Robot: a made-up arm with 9 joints.
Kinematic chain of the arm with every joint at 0, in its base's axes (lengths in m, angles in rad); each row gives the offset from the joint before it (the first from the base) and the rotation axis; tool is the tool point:
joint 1: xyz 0 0 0.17 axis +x
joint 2: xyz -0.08 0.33 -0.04 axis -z
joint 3: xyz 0 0.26 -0.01 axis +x
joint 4: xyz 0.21 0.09 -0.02 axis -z
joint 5: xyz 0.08 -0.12 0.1 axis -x
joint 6: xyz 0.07 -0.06 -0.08 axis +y
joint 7: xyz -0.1 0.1 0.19 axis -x
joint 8: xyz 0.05 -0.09 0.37 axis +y
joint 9: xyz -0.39 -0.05 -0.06 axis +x
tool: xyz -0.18 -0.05 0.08
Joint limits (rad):
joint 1: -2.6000..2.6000
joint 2: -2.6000..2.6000
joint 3: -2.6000..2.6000
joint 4: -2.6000..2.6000
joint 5: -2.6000..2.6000
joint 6: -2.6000..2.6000
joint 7: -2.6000..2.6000
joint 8: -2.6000..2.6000
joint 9: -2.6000..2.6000
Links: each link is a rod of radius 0.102 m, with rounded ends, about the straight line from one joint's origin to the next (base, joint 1, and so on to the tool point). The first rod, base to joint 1, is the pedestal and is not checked.
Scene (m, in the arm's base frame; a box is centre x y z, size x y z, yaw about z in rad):
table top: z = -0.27
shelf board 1: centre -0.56 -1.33 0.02 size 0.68 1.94 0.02 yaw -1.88
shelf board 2: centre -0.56 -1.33 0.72 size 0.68 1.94 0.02 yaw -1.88
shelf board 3: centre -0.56 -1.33 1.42 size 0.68 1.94 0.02 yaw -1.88
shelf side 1: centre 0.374 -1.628 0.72 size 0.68 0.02 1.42 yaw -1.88
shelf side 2: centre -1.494 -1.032 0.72 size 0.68 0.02 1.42 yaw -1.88
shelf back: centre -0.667 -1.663 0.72 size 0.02 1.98 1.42 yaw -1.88
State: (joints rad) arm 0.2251 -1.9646 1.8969 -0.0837 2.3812 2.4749 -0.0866 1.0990 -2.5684
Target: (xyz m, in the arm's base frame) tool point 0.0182 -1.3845 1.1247
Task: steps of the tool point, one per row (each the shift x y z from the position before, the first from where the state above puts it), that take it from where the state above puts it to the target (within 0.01 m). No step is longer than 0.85 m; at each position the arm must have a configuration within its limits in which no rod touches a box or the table.
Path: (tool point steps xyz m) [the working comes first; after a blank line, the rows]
Joints at the target: 1.9748 -1.6440 1.5171 -0.8875 2.5702 2.1597 -0.2101 1.2067 -2.5952
Straight joint move there: touches shelf board 3.

1: 0.1716 -0.1092 0.8228
2: 0.1681 -0.5138 0.6375
3: 0.1350 -0.7500 0.2724
4: 0.0787 -0.7515 -0.1455
5: 0.0104 -0.5353 -0.4788
6: -0.0709 -0.2350 0.0237
7: -0.0717 -0.2117 -0.0237

